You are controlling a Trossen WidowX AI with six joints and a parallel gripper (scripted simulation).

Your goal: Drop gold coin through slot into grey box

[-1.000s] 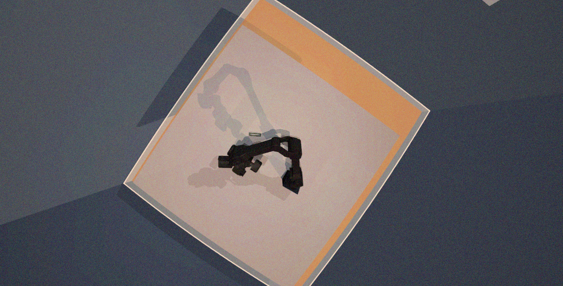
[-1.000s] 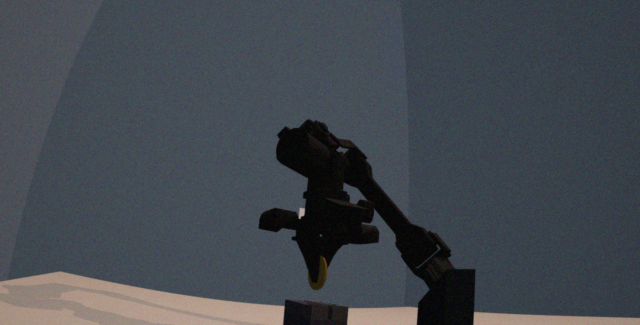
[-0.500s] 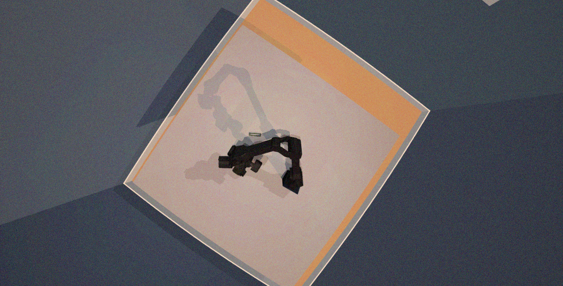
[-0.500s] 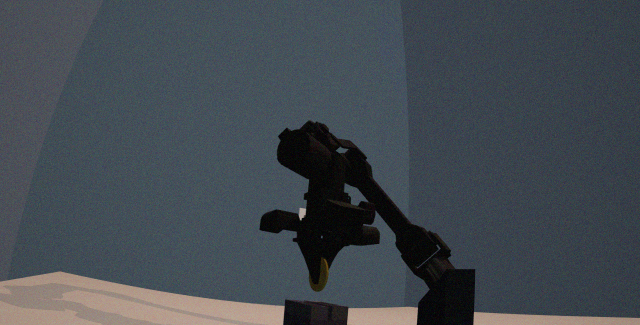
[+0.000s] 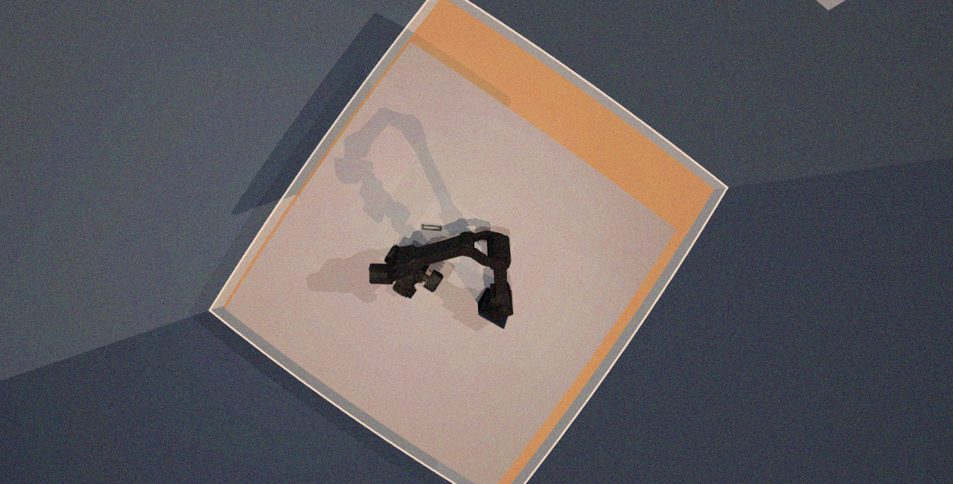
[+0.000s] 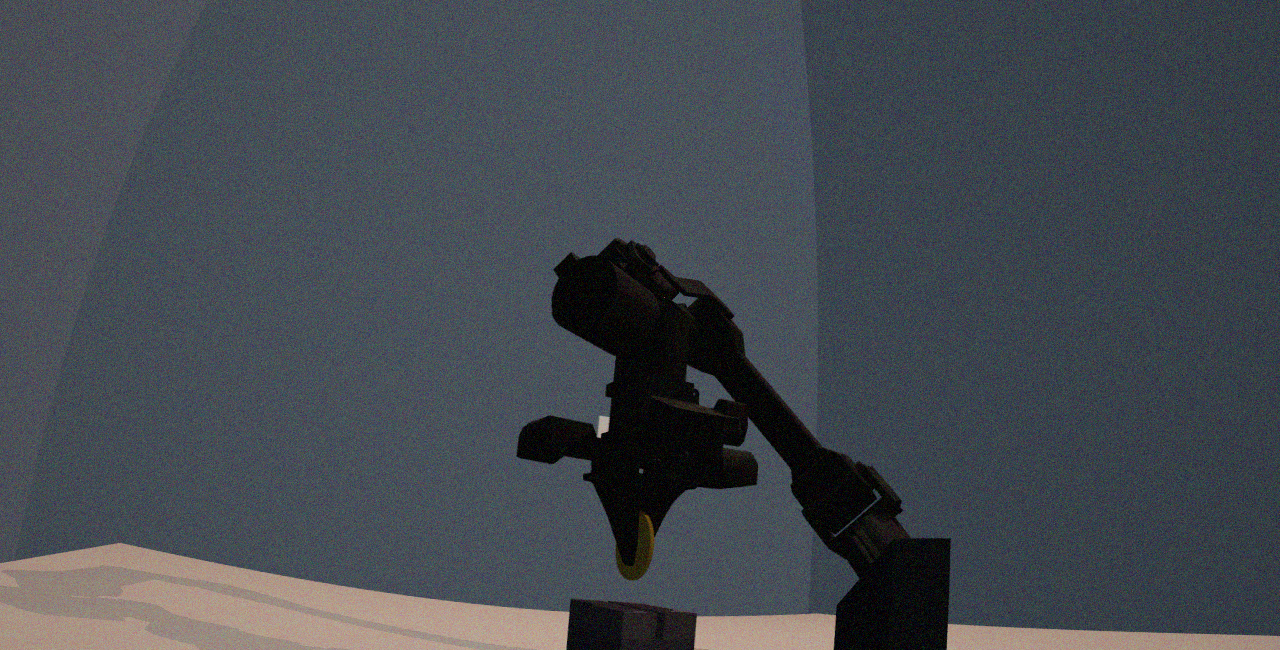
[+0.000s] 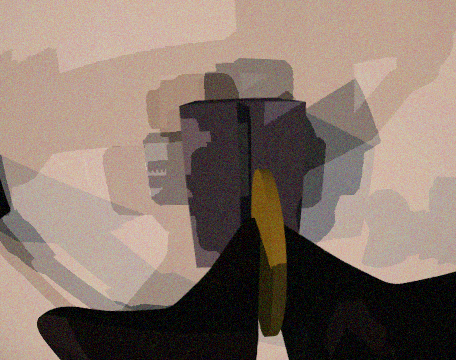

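The coin lies 20 mm above my gripper tip.
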